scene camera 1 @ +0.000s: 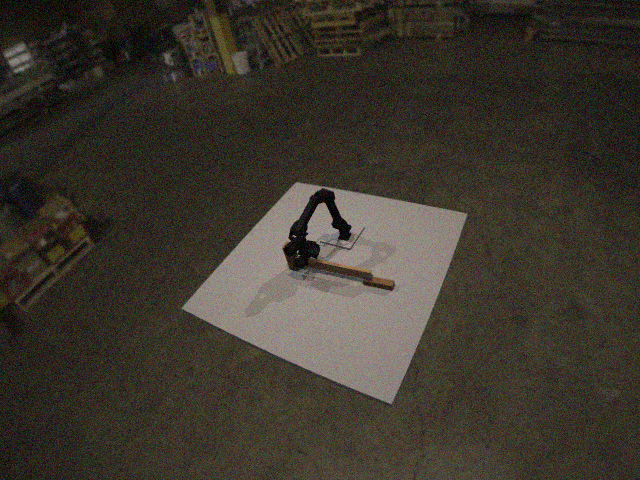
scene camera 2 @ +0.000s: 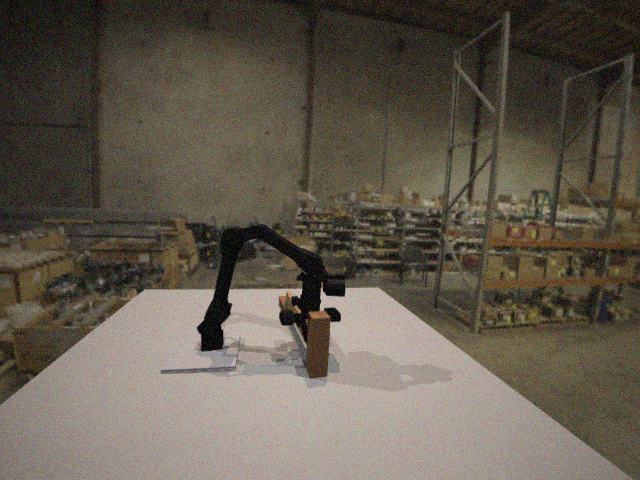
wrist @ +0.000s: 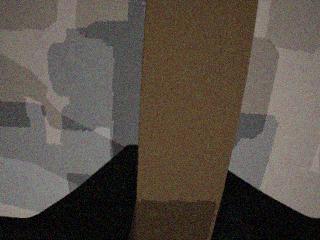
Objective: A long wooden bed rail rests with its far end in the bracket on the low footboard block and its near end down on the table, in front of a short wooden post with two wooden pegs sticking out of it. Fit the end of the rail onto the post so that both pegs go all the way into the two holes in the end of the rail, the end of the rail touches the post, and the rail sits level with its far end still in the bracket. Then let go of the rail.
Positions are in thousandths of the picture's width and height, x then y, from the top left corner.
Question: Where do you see a long wooden rail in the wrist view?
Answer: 608, 290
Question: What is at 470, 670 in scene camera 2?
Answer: The gripper.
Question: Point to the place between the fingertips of the gripper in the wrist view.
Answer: At 498, 652
